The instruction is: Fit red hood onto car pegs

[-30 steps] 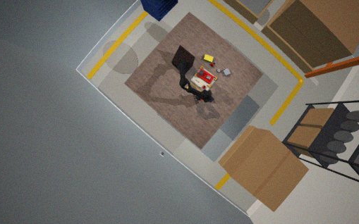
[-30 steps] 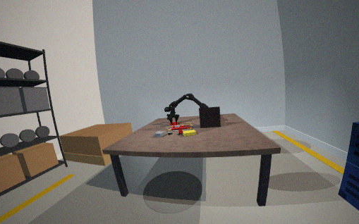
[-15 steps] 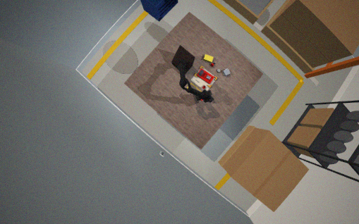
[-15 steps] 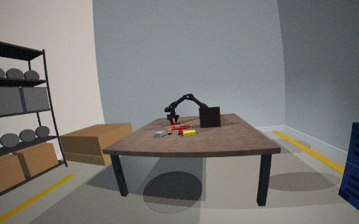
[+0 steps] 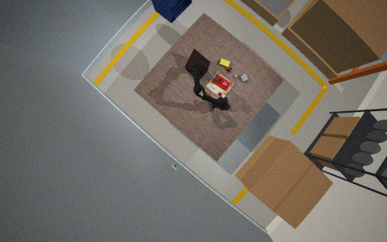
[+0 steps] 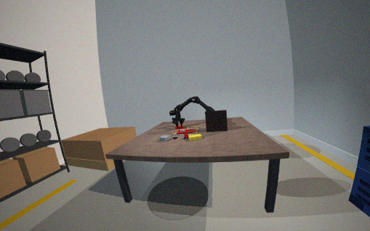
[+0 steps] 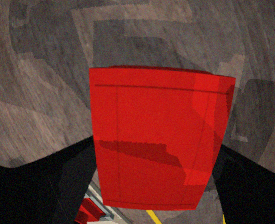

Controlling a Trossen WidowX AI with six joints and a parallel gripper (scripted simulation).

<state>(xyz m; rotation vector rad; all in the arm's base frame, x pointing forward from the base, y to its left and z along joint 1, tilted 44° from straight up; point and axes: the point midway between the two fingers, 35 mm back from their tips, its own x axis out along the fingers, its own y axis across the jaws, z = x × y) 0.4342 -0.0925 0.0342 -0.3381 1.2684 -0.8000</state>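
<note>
The pale jig plate lies 140 mm behind my gripper tip and 180 mm to the left of it. Round my gripper tip: yellow block (290 mm behind, 400 mm to the left); then red hood (right at my gripper tip); then black wheel (90 mm behind, 380 mm to the left, 10 mm below).
</note>
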